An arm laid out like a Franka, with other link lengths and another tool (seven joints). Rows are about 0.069 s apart.
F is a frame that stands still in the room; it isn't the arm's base.
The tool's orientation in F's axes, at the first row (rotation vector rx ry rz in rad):
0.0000 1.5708 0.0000
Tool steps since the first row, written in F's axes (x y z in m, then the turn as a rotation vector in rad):
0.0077 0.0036 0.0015 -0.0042 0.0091 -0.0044
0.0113 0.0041 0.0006 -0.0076 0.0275 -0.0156
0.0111 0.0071 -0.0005 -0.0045 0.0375 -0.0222
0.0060 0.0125 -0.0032 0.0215 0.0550 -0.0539
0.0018 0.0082 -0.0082 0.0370 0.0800 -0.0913
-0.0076 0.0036 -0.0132 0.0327 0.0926 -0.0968
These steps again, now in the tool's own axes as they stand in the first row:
-0.0015 0.0036 0.0077 0.0044 0.0091 -0.0042
-0.0006 0.0041 0.0113 0.0156 0.0275 -0.0076
0.0005 0.0071 0.0111 0.0222 0.0375 -0.0045
0.0032 0.0125 0.0060 0.0539 0.0550 0.0215
0.0082 0.0082 0.0018 0.0913 0.0800 0.0370
0.0132 0.0036 -0.0076 0.0968 0.0926 0.0327

